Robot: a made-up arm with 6 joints.
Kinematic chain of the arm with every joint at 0, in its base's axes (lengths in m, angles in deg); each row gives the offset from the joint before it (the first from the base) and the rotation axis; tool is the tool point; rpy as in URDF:
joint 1: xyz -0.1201 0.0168 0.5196 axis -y
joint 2: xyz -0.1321 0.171 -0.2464 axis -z
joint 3: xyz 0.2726 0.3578 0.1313 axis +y
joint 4: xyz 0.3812 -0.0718 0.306 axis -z
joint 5: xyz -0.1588 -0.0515 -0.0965 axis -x
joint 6: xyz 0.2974 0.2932 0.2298 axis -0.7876 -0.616 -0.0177
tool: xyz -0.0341 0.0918 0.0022 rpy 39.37 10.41 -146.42
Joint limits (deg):
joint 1: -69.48..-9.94
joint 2: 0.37..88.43
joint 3: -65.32..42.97
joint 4: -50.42..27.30
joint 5: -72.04..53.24
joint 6: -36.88..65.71
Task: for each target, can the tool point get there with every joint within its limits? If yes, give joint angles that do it. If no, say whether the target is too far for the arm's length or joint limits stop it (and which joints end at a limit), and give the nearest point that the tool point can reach.
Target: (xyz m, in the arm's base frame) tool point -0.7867 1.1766 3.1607
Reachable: no: too far | nearest point -0.1982 0.4423 1.2496 | short by 2.130 m
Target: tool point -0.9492 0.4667 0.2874
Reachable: no: joint limits stop it (at a limit: joint 1, joint 2, joint 3, joint 4, joint 5) | nearest point -0.2553 0.7516 0.1085 | short by 0.771 m
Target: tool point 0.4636 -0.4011 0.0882
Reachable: yes | joints -64.14 71.72 -11.99 20.78 6.50 45.35
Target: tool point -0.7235 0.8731 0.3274
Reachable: no: joint limits stop it (at a limit: joint 1, joint 2, joint 3, joint 5) | nearest point -0.2604 0.7813 0.0984 | short by 0.525 m
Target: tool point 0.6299 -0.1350 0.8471
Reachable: yes | joints -17.14 58.83 -5.37 -11.06 -27.10 -13.36
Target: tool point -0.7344 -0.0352 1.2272
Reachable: no: joint limits stop it (at a limit: joint 1, joint 2, joint 3, joint 4, joint 5, joint 6) | nearest point -0.3155 0.2338 1.0693 | short by 0.522 m
